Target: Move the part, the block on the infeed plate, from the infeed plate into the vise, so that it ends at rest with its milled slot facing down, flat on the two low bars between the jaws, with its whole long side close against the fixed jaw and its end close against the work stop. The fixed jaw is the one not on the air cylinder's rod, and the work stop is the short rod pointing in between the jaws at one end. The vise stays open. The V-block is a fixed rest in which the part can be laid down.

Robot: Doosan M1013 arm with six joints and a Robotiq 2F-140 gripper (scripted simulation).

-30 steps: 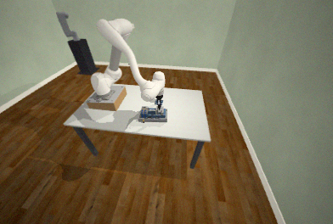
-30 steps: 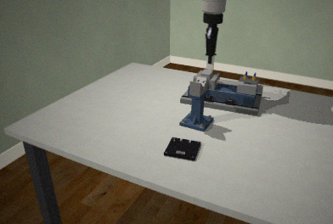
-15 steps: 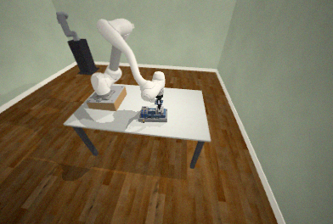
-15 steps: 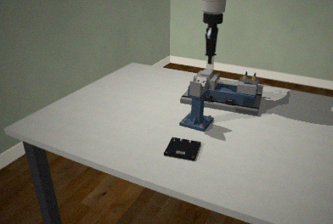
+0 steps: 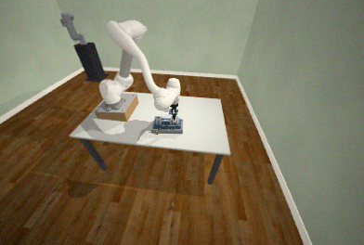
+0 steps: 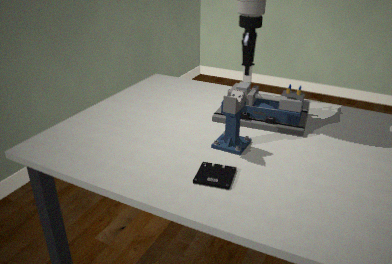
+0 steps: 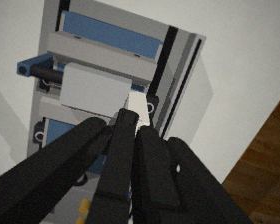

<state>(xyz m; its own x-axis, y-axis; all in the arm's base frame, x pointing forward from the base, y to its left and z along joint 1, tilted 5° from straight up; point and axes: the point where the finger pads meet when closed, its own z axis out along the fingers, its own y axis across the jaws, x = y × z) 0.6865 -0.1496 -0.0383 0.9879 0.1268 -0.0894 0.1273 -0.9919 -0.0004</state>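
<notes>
Now: the part 5 cm below my hand and 4 cm to the left of it. Also, from my hand: cylinder rod (9 cm behind, 6 cm below, 3 cm to the left); then fixed jaw (6 cm below, 4 cm to the left, 3 cm ahead); then work stop (9 cm to the left, 4 cm below, 1 cm behind).
</notes>
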